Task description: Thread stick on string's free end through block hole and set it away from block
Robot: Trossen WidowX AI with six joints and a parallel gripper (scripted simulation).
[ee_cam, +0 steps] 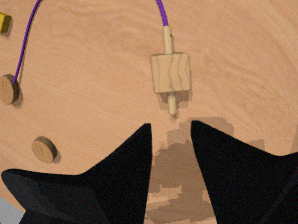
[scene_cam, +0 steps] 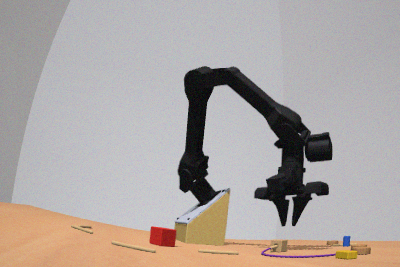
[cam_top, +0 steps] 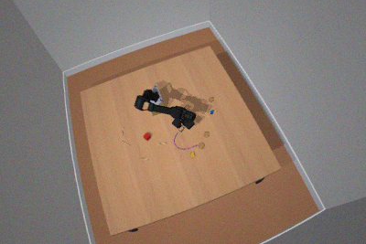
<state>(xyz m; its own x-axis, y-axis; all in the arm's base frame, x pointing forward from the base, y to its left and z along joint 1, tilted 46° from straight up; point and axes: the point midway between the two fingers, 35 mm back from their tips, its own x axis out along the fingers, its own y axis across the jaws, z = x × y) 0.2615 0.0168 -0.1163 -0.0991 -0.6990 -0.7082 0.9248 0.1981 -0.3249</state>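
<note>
My gripper tip is now 1 cm short of the wooden block, 3 cm to the left of it and 5 cm above it. From my gripper tip the other things lie so: yellow piece 23 cm ahead, 4 cm to the right, 6 cm below; thin wooden stick 1 cm ahead, 4 cm to the right, 5 cm below; round wooden button 20 cm ahead, 4 cm to the left, 6 cm below.
</note>
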